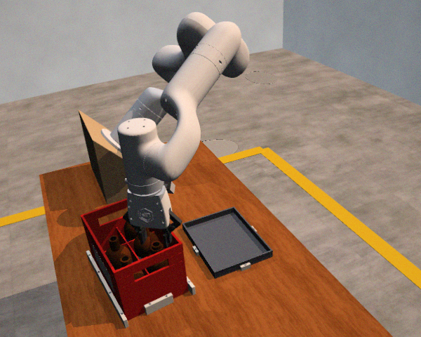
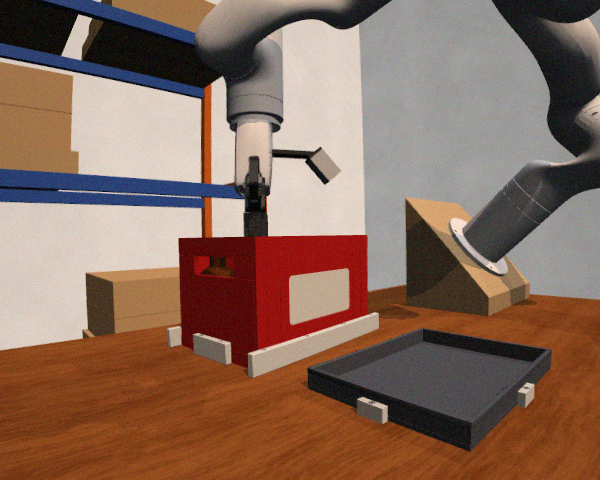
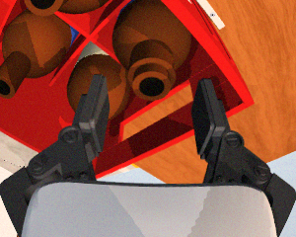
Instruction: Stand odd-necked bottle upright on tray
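Now: the brown bottle 9 cm to the right of my hand and 10 cm below it. From my hand the other things lie so: red crate: 9 cm behind, 4 cm to the right, 10 cm below; dark grey tray: 6 cm behind, 25 cm to the left, 17 cm below.
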